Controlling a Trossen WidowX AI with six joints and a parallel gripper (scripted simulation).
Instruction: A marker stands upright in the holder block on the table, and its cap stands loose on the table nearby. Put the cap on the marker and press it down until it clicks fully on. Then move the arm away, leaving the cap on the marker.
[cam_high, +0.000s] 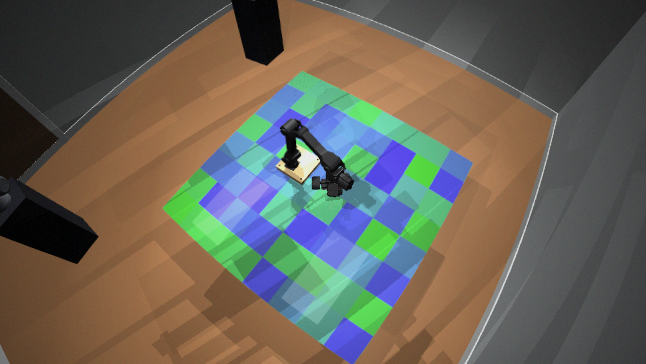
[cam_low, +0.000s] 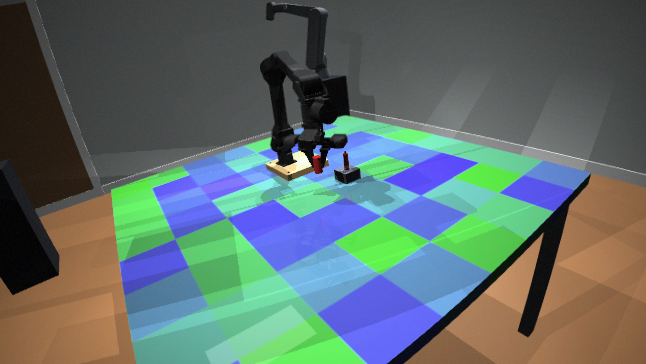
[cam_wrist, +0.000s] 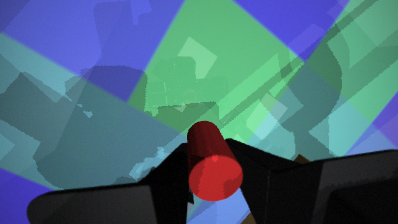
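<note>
Now: gripper tip 1 cm past the red marker, 13 cm to the right of it and 1 cm above it. Also, from my gripper tip: red cap (1 cm above); then dark holder block (1 cm behind, 13 cm to the left, 7 cm below).
</note>
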